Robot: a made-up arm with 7 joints.
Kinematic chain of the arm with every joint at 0, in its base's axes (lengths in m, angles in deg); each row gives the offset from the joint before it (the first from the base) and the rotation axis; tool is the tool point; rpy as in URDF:
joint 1: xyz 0 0 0.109 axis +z
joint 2: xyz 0 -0.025 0.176 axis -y
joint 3: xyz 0 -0.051 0.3 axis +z
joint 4: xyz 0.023 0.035 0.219 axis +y
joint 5: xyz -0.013 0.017 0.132 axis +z
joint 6: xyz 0 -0.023 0.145 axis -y
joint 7: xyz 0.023 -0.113 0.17 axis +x
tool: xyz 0 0 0 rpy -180 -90 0
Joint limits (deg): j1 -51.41..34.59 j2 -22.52..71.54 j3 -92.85..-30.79 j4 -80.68..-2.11 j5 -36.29..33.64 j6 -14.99..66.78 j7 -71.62..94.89
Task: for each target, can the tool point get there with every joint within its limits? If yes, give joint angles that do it. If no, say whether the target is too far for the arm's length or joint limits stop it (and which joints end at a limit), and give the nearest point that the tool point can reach.
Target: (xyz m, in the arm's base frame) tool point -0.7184 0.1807 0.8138
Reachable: yes | joints -8.10 41.03 -52.30 -27.84 -26.10 6.97 26.24
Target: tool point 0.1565 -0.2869 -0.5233
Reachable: no: joint limits stop it (at a limit: joint 1, joint 2, joint 3, joint 4, joint 6) | nearest point -0.4398 -0.2471 0.0821 | short by 0.851 m
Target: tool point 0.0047 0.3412 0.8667
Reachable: yes | joints -34.64 -1.74 -71.11 -67.07 -2.21 42.25 46.26
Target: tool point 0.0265 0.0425 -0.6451
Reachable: no: joint limits stop it (at a limit: joint 1, joint 2, joint 3, joint 4, joint 6) | nearest point -0.2238 0.4222 0.0920 | short by 0.866 m
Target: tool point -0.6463 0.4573 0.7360
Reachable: yes | joints -27.74 51.01 -73.79 -34.99 -4.72 -7.89 39.51
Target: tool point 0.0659 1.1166 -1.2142
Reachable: no: too far | nearest point -0.2684 0.5229 0.0625 | short by 1.447 m
